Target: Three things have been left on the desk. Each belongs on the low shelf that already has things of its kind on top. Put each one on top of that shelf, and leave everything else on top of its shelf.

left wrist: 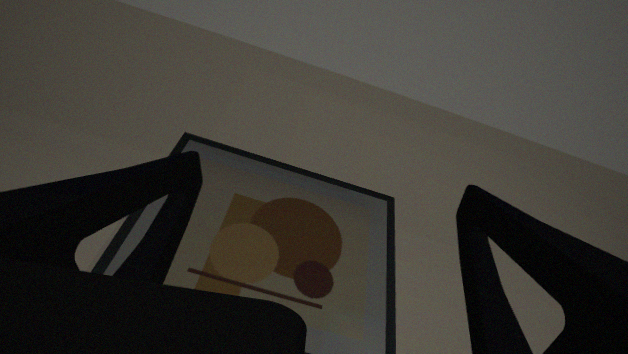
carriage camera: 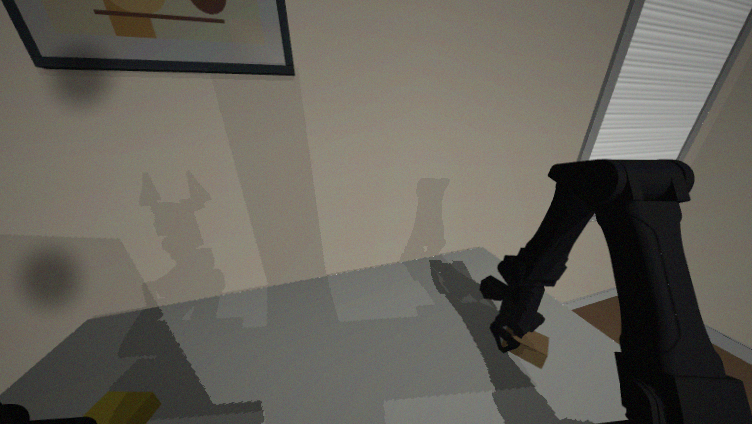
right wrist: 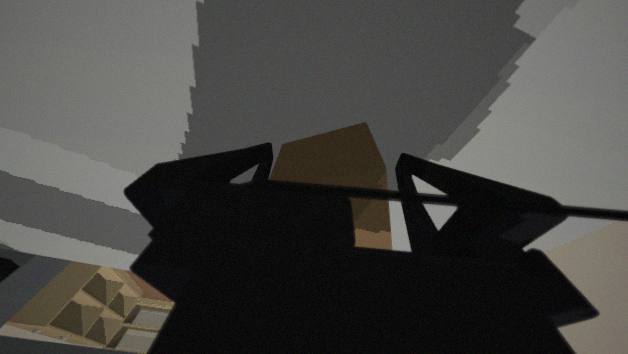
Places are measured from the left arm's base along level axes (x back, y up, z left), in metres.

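Pixels of known places: left gripper, between the fingertips: (left wrist: pixel 328 182); right gripper, between the fingertips: (carriage camera: pixel 511 341) (right wrist: pixel 334 155).
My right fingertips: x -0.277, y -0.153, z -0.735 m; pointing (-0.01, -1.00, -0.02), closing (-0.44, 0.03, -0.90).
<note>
For each thing: its top centre in the pictures, then the offset to it from my right fingertips. "pt": a spot on its surface instead. Level surfaces: height alone.
- tan-brown block, centre of its top: (right wrist: pixel 340 233) (carriage camera: pixel 526 336) dx +0.021, dy +0.049, dz -0.016 m
- grey desk, height of its surface: dy -0.001 m
- yellow block, centre of its top: (carriage camera: pixel 113 409) dx +0.104, dy +0.044, dz +0.915 m
- window with a white blind, a spot on its surface: (carriage camera: pixel 663 84) pt dx -0.667, dy +0.726, dz -1.051 m
A tan-brown block (carriage camera: pixel 534 350) (right wrist: pixel 327 160) lies on the grey desk (carriage camera: pixel 337 363) (right wrist: pixel 100 75) near its right side. My right gripper (carriage camera: pixel 505 339) (right wrist: pixel 334 155) is open at the block; in the right wrist view its fingertips stand on either side of the block, and whether they touch it cannot be told. A yellow block (carriage camera: pixel 123 408) lies on the desk at the lower left of the carriage view, cut off by the frame's bottom edge. My left gripper (left wrist: pixel 328 182) is open and empty, pointing at the wall. The third thing and the low shelves' tops cannot be made out.
A framed picture (carriage camera: pixel 173 64) (left wrist: pixel 390 275) hangs on the wall behind the desk. A window with a white blind (carriage camera: pixel 663 84) is at the right. A tan piece with crossed dividers (right wrist: pixel 65 320) stands beyond the desk edge, low left in the right wrist view.
</note>
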